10 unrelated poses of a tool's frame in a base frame.
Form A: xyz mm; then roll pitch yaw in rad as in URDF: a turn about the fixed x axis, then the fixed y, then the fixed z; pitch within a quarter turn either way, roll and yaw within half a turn.
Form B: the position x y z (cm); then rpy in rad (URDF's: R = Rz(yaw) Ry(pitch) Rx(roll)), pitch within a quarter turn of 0, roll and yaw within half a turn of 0. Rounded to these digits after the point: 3 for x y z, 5 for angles.
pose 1, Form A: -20.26 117.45 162.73 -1.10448 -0.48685 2.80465
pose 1, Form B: -2.026 11.745 16.273 -1.10448 -0.48685 2.80465
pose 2, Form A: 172.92 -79.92 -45.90 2.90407 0.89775 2.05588
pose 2, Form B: 17.292 -7.992 -4.590 2.90407 0.89775 2.05588
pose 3, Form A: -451.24 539.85 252.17 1.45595 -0.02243 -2.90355
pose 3, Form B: -45.124 53.985 25.217 1.45595 -0.02243 -2.90355
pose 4, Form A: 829.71 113.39 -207.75 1.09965 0.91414 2.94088
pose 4, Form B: 82.971 11.339 -20.775 1.09965 0.91414 2.94088
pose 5, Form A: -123.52 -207.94 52.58 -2.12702 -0.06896 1.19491
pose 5, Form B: -12.352 -20.794 5.258 -2.12702 -0.06896 1.19491
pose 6, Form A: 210.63 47.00 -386.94 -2.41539 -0.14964 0.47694
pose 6, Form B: 21.063 4.700 -38.694 -2.41539 -0.14964 0.47694
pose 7, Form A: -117.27 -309.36 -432.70 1.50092 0.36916 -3.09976
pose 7, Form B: -11.727 -30.936 -43.270 1.50092 0.36916 -3.09976
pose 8, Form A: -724.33 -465.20 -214.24 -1.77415 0.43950 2.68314
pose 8, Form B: -72.433 -46.520 -21.424 -1.77415 0.43950 2.68314
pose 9, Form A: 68.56 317.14 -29.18 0.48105 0.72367 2.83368
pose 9, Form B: 6.856 31.714 -2.918 0.48105 0.72367 2.83368
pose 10, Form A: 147.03 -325.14 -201.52 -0.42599 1.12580 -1.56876
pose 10, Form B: 14.703 -32.514 -20.152 -0.42599 1.12580 -1.56876
